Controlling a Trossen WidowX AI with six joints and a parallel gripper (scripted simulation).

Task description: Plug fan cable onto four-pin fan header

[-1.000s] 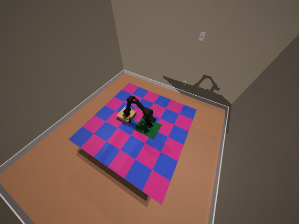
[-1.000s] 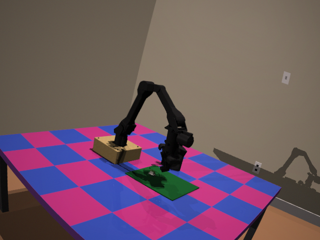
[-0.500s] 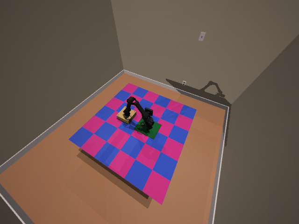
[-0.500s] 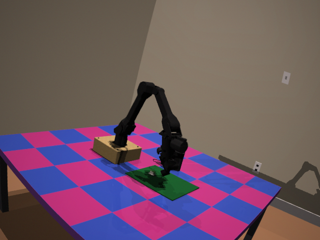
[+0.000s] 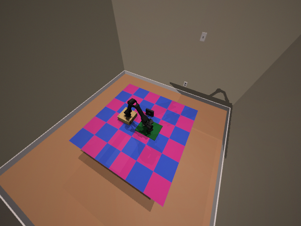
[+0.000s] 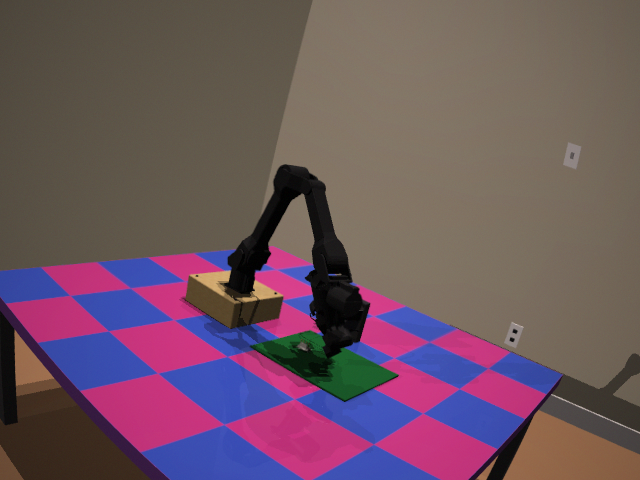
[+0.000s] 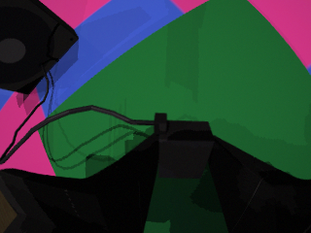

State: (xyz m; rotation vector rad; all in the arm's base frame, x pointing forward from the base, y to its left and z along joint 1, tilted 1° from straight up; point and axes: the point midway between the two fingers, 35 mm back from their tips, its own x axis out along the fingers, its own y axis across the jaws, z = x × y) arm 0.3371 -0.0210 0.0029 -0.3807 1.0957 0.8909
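The green board lies 50 mm below my gripper tip, 10 mm to the right of it and 10 mm behind it. Also, from my gripper tip: black fan 180 mm to the left, 90 mm behind, 20 mm above; black fan plug 10 mm to the right, 10 mm behind.
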